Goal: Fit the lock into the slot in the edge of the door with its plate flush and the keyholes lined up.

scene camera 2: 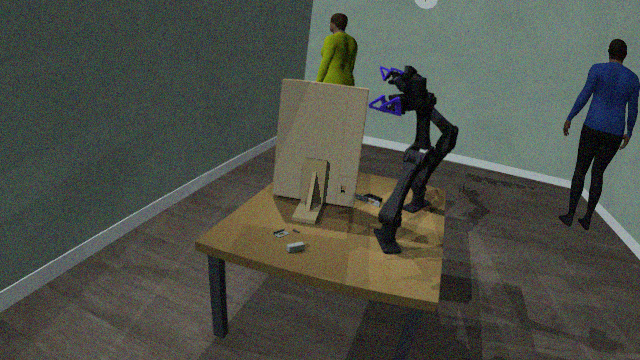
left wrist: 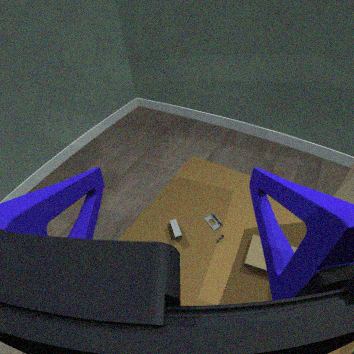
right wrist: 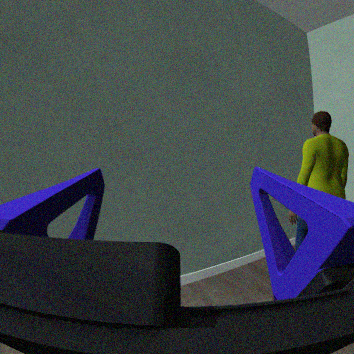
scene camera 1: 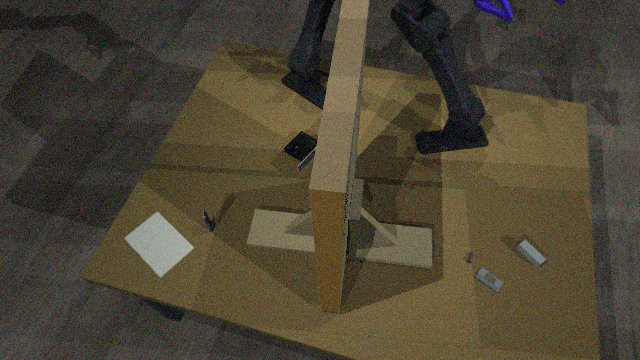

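Pixels of known places: left gripper, between the fingertips: [scene camera 2: 374, 106] [left wrist: 176, 175] [scene camera 1: 537, 10]; right gripper, between the fingertips: [scene camera 2: 385, 67] [right wrist: 176, 175]; left arm's base, origin of its link: [scene camera 2: 386, 241] [scene camera 1: 451, 140]; right arm's base, origin of its link: [scene camera 2: 416, 206] [scene camera 1: 310, 90].
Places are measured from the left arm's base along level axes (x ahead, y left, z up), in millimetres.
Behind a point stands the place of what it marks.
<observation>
The pale wooden door [scene camera 1: 336, 115] {x 332, y -392, z 561 mm} [scene camera 2: 320, 130] {x 266, y -349, z 349 mm} stands upright on the table; a small opening [scene camera 2: 343, 189] shows low in its face in scene camera 2. The slot in its edge cannot be made out. The lock, a black case [scene camera 1: 300, 145] {x -34, y -440, z 20 mm} [scene camera 2: 372, 200] {x -25, y -384, z 21 mm} with a thin metal plate [scene camera 1: 306, 159] {x 19, y -428, z 22 mm}, lies on the table beside the door, partly hidden by it in scene camera 1. My left gripper [scene camera 2: 376, 104] {x 128, y -17, z 529 mm} [left wrist: 176, 175] {x 128, y -17, z 529 mm} is open and empty, high above the table. My right gripper [scene camera 2: 384, 71] {x -70, y -622, z 656 mm} [right wrist: 176, 175] {x -70, y -622, z 656 mm} is open and empty, also high up, well away from the lock.
Wooden feet [scene camera 1: 280, 231] {x 230, y -519, z 18 mm} [scene camera 2: 306, 212] {x 307, y -215, z 18 mm} [left wrist: 256, 252] {x 311, y -173, z 18 mm} support the door. A pale block [scene camera 1: 531, 253] {x 375, y 80, z 22 mm} [scene camera 2: 295, 247] {x 372, y 98, z 16 mm} [left wrist: 175, 229] {x 363, y 82, z 22 mm}, a grey plate [scene camera 1: 485, 275] {x 407, y -41, z 2 mm} [scene camera 2: 281, 233] {x 418, y -43, z -2 mm} [left wrist: 210, 218] {x 429, y -25, z 2 mm} and a small pin [scene camera 1: 470, 257] {x 360, y -61, z 6 mm} [left wrist: 220, 238] {x 355, y -60, z 5 mm} lie nearby. A white square [scene camera 1: 159, 244] {x 214, y -831, z 1 mm} and a dark piece [scene camera 1: 208, 220] {x 178, y -700, z 29 mm} lie across the door.
</observation>
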